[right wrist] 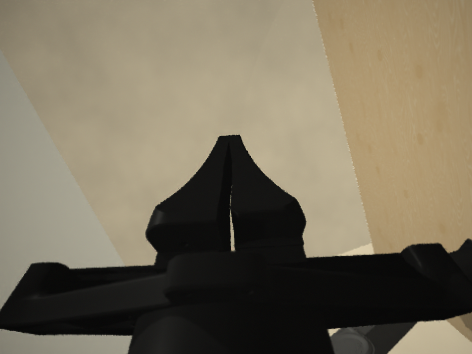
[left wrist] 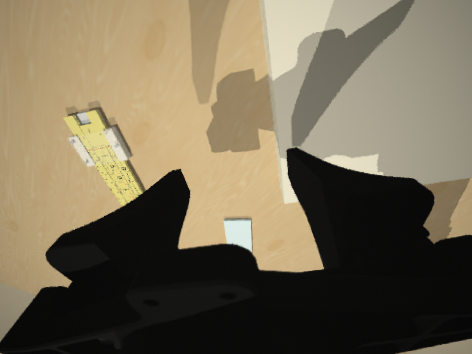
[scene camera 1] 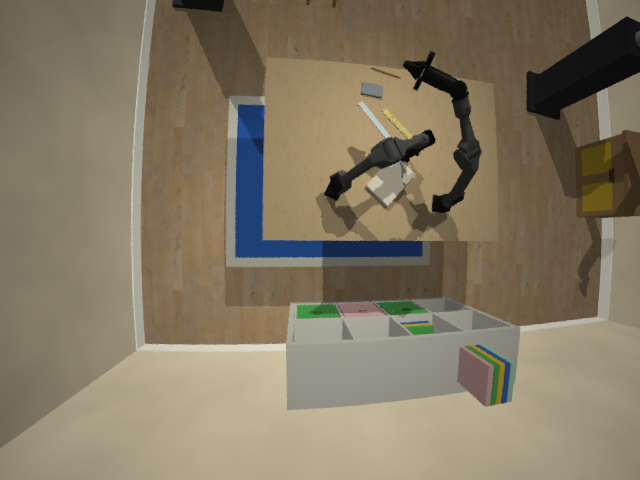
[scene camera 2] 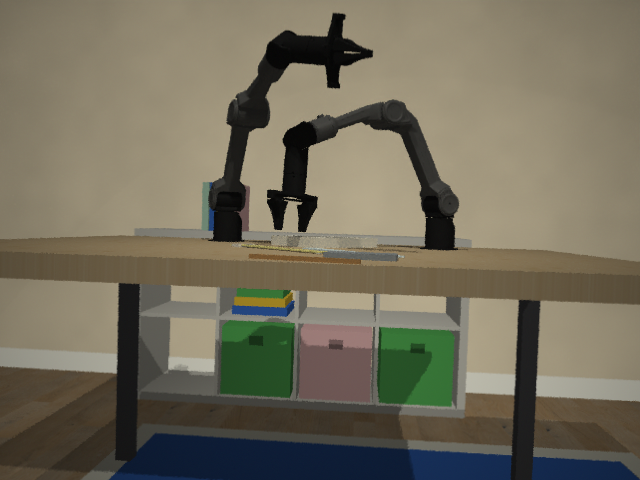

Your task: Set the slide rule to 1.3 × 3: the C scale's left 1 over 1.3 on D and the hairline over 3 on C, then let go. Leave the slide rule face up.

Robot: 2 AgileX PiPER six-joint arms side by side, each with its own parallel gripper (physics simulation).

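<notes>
The yellow slide rule (scene camera 1: 397, 124) (scene camera 2: 279, 249) (left wrist: 120, 182) lies on the table with a printed scale face up. In the left wrist view its white-edged cursor (left wrist: 118, 143) sits near the upper end, and the left finger hides the lower part. The scale readings and hairline are too small to tell. My left gripper (scene camera 2: 290, 229) (left wrist: 234, 172) is open and empty, pointing down above the table, with the rule off to the left in its wrist view. My right gripper (scene camera 1: 405, 64) (scene camera 2: 371, 53) (right wrist: 230, 148) is shut on nothing, raised high and level, away from the rule.
A pale blue strip (scene camera 1: 373, 118) (left wrist: 238, 234) lies beside the rule. A white, book-like block (scene camera 1: 385, 184) (scene camera 2: 323, 241) lies close to the left arm. A grey block (scene camera 1: 371, 89) (scene camera 2: 361, 255) and a thin brown stick (scene camera 1: 385, 72) (scene camera 2: 305, 258) lie near the table's far edge in scene camera 1.
</notes>
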